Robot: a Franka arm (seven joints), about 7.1 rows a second.
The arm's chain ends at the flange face. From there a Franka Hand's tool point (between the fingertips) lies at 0.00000 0.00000 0.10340 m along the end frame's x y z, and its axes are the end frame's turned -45 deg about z.
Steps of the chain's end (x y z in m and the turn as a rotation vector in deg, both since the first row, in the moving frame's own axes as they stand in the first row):
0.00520 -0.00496 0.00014 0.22 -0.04 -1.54
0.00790 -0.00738 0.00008 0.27 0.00 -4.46
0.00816 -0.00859 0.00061 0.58 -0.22 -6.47
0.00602 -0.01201 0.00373 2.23 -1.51 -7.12
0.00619 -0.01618 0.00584 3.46 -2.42 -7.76
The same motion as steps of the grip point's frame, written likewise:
0.00741 -0.00017 0.00014 0.18 0.13 -1.54
0.01114 0.00001 0.00008 0.19 0.19 -4.46
0.01224 -0.00135 0.00060 0.57 0.25 -6.47
0.01337 -0.00905 0.00362 2.64 0.51 -7.12
0.01663 -0.01463 0.00556 4.16 0.74 -7.76

